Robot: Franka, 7 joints.
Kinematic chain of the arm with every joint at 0, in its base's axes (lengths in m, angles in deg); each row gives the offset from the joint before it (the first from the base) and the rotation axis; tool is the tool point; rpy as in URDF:
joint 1: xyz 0 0 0.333 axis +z
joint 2: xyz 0 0 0 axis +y
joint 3: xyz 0 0 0.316 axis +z
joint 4: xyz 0.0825 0 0 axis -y
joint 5: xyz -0.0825 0 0.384 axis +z
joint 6: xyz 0 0 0 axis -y
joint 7: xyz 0.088 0 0 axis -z
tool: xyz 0 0 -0.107 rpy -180 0 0
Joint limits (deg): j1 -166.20..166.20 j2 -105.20..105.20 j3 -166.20..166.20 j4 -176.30..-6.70 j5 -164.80..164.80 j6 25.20..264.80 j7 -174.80..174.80
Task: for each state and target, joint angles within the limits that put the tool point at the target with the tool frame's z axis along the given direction. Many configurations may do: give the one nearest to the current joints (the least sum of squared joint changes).
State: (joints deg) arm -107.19 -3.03 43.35 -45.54 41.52 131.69 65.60
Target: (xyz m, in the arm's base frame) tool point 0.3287 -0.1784 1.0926 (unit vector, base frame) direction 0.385 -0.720 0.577
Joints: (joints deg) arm -154.48 -28.93 64.51 -44.81 29.30 164.77 65.60
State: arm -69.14 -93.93 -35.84 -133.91 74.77 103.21 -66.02
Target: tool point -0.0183 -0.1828 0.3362 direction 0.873 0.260 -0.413
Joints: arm -90.02 -56.62 -36.21 -176.30 24.61 87.20 -66.02
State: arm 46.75 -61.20 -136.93 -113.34 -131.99 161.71 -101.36
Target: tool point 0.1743 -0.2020 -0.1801 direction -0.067 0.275 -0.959
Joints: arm 64.18 -90.13 -154.73 -122.13 -112.54 141.70 -101.36
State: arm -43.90 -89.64 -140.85 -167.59 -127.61 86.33 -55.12
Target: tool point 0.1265 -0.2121 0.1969 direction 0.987 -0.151 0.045
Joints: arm -49.90 -105.14 -166.20 -176.18 -85.13 137.31 -55.12
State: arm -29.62 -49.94 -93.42 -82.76 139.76 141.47 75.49
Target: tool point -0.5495 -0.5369 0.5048 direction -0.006 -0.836 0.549
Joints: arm 2.48 -53.88 -112.91 -71.44 101.62 133.50 75.49
